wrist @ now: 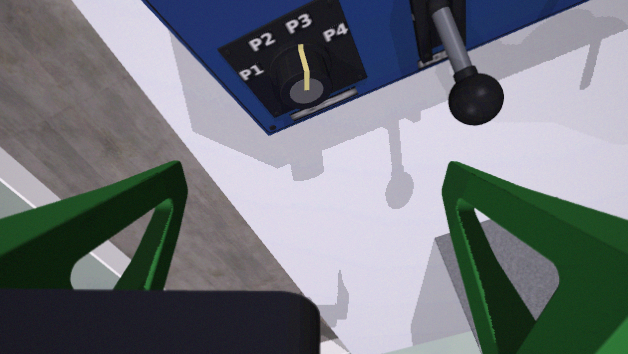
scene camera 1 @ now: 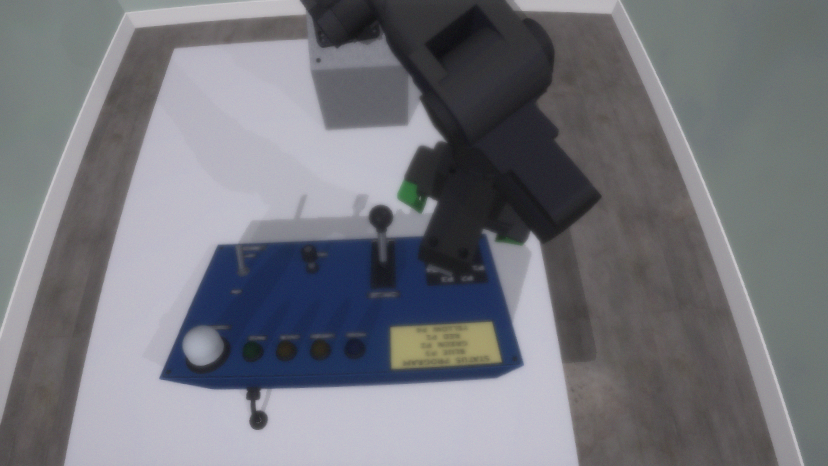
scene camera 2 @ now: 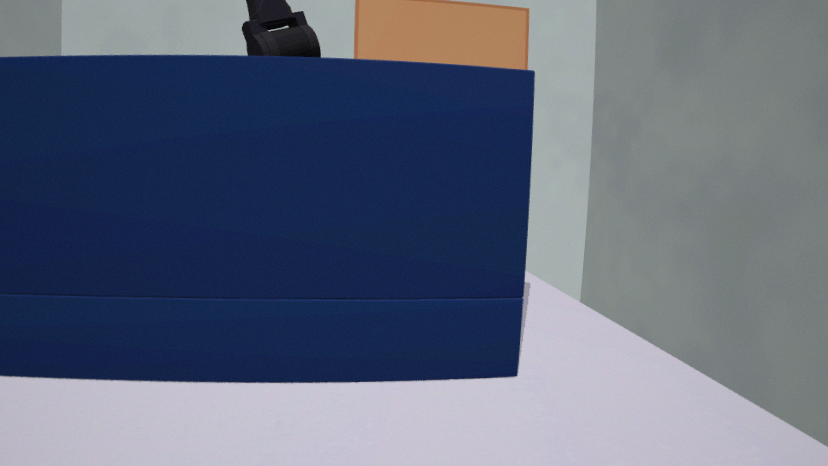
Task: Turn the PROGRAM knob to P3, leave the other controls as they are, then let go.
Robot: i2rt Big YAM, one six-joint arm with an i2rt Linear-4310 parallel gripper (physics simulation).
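Places are measured from the arm's base along level axes (x up, y left, z back), in metres.
Pixels of known places: gripper, fingertip midpoint: (wrist: 314, 175); arm's base at its link origin: (scene camera 1: 345, 20).
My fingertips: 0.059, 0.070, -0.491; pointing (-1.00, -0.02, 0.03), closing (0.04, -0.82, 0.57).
For each thing: its middle in the pictures, then the offset to it from my fingertips, as dx, dy, dz. "spot": a spot on its surface instead.
- PROGRAM knob at a spot on its surface: (wrist: 305, 82) spot: -0.170, +0.020, +0.027
- black plate at a spot on its surface: (wrist: 350, 65) spot: -0.214, -0.012, +0.052
- P3 label at a spot on its surface: (wrist: 299, 23) spot: -0.186, +0.000, -0.009
- blue panel at the middle of its body: (scene camera 2: 169, 213) (scene camera 1: 348, 303) -0.212, -0.166, -0.005
- small black switch at the middle of its body: (scene camera 1: 311, 262) -0.191, -0.212, +0.072
- metal toggle at the middle of its body: (scene camera 1: 240, 258) -0.185, -0.328, +0.105
- white dome at a spot on its surface: (scene camera 1: 203, 345) spot: -0.091, -0.355, -0.055
- yellow card at the middle of its body: (scene camera 1: 444, 344) -0.136, -0.039, -0.117
The PROGRAM knob (wrist: 305, 82) is a round black knob with a grey cap and a pale yellow pointer line. In the wrist view it sits on a black plate (wrist: 350, 65) marked P1 to P4, and its line points at the P3 label (wrist: 299, 23). In scene camera 1 the arm hides the knob, and part of the plate (scene camera 1: 456, 279) shows. My gripper (wrist: 314, 175) (scene camera 1: 460, 222) has green fingers that stand wide open and empty, apart from the knob. The knob lies beyond the fingertips in the wrist view. The fingers do not show in scene camera 2.
The blue panel (scene camera 1: 324, 301) (scene camera 2: 260, 173) (wrist: 190, 20) also bears a ball-ended lever (scene camera 1: 380, 217) (wrist: 476, 99) beside the knob, a small black switch (scene camera 1: 309, 254), a metal toggle (scene camera 1: 241, 260), a white dome (scene camera 1: 203, 345), several round lamps and a yellow card (scene camera 1: 444, 345).
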